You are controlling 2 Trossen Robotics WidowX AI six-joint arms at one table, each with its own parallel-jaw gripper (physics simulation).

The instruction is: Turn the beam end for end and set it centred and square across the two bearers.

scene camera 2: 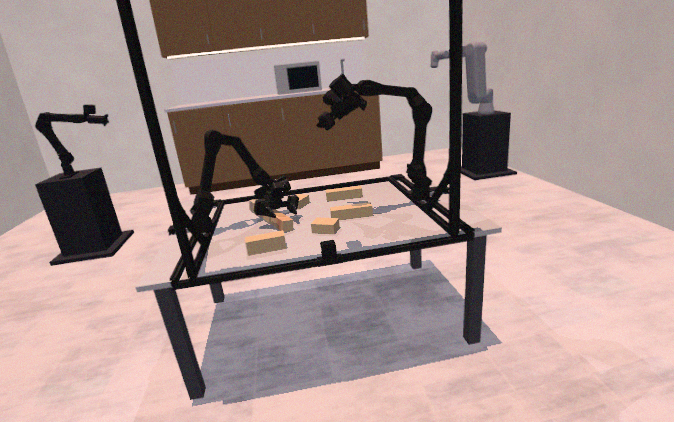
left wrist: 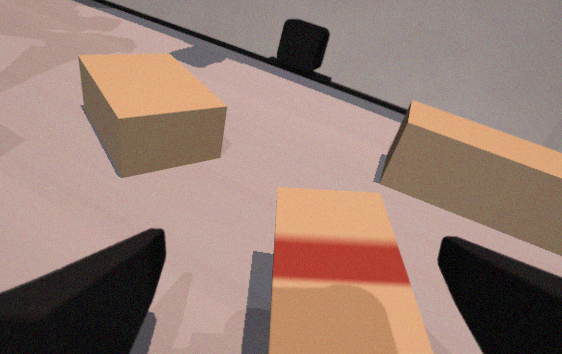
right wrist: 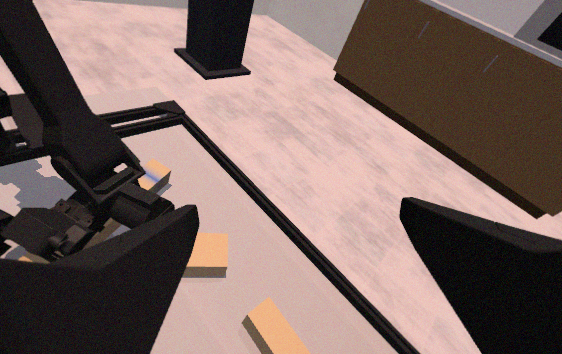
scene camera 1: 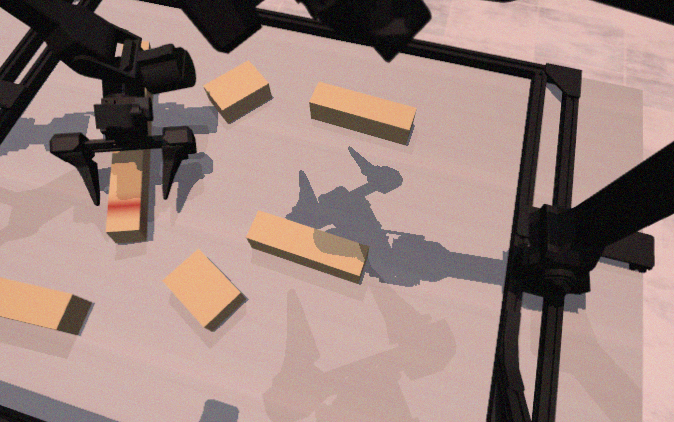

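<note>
The beam, a long wooden bar, lies flat, with a red band near one end and a blue band near the other. My left gripper is open above the red-banded part, its fingers apart on either side of the beam. Its arm hides part of the beam in scene camera 1. Two long plain blocks, one farther back and one nearer, lie roughly parallel; they look like the bearers. My right gripper is open and empty, high above the table.
Another long block lies near the front left. Short blocks lie at the front and back. A black frame edges the table.
</note>
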